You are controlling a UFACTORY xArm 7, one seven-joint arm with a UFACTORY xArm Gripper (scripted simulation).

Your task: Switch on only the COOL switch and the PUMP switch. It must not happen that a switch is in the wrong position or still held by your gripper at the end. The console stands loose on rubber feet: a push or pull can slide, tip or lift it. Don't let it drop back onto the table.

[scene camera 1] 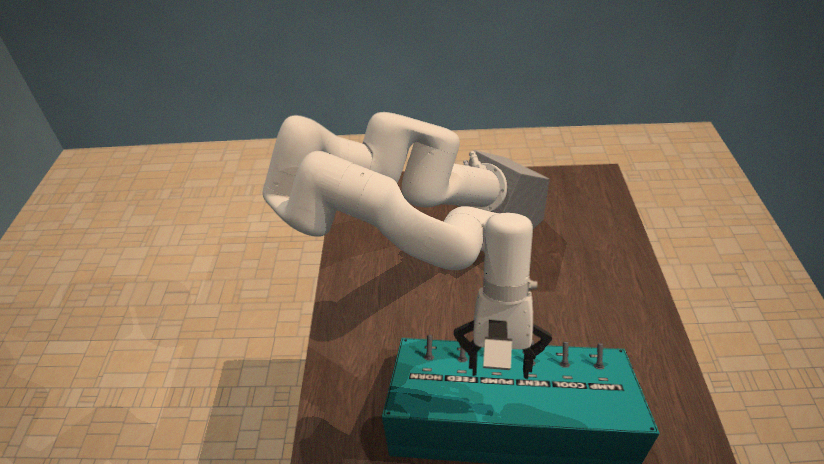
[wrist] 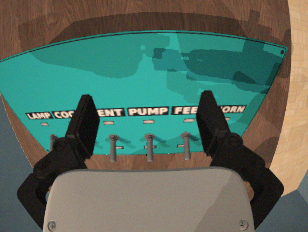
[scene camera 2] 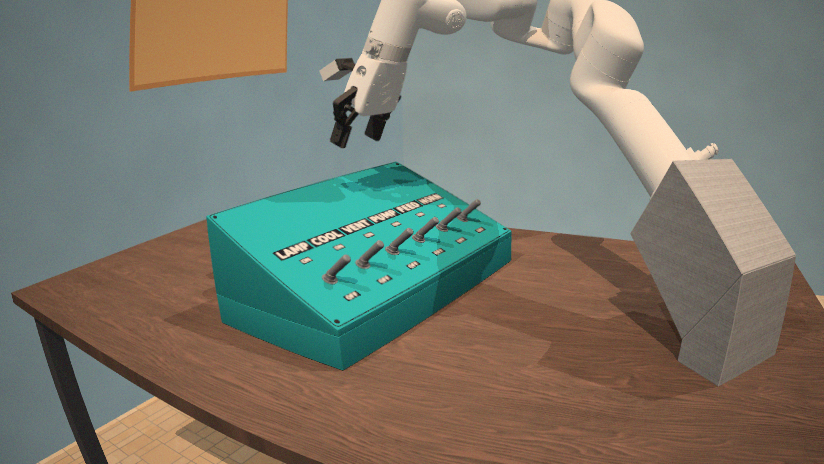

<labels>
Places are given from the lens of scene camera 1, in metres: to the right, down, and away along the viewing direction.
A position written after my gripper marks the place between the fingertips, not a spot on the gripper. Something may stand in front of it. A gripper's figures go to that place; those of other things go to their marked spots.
my gripper [scene camera 1: 499,373]: 0.16, 0.25, 1.02
teal console [scene camera 1: 433,402]: 0.04, 0.33, 1.08
</labels>
